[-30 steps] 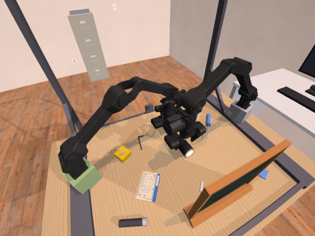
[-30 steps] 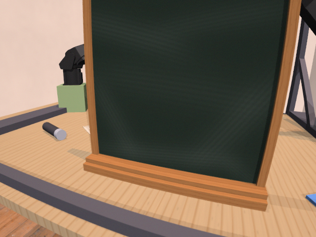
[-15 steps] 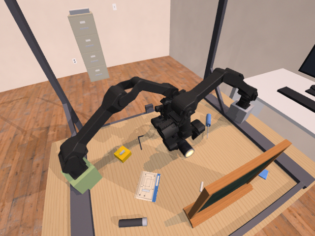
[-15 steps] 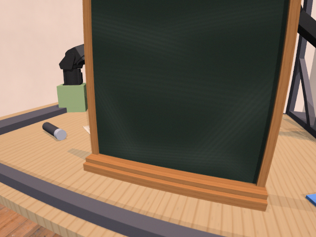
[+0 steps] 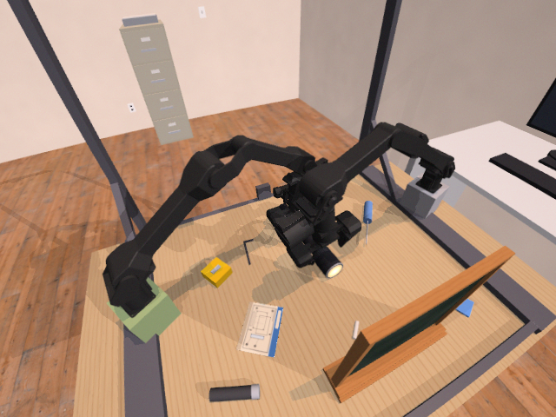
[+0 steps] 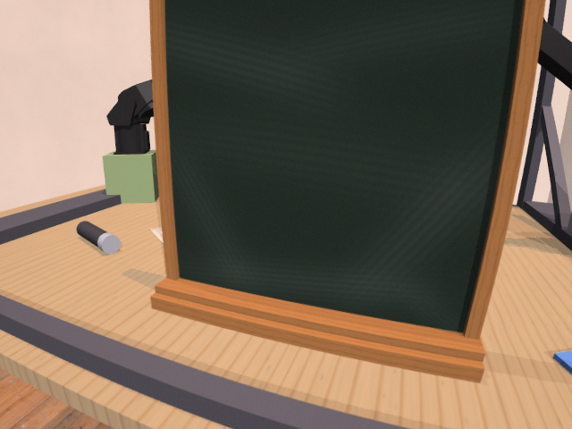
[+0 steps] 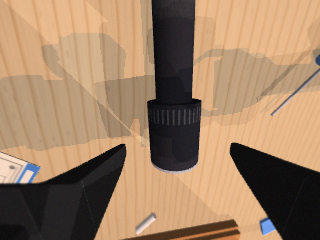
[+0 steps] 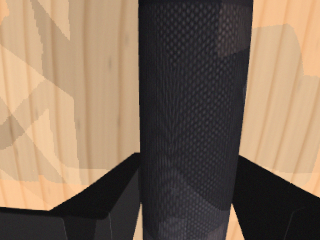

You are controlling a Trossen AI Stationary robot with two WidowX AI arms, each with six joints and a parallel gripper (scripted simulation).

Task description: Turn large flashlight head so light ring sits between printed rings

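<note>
The flashlight head lies 70 mm below my left hand, 20 mm to the left of it and 10 mm ahead of it. The rest, counted from my left hand: chalk stick 180 mm ahead, 100 mm below, 20 mm to the right; booklet 220 mm to the right, 100 mm below, 80 mm ahead; yellow box 280 mm to the right, 110 mm behind, 80 mm below.
</note>
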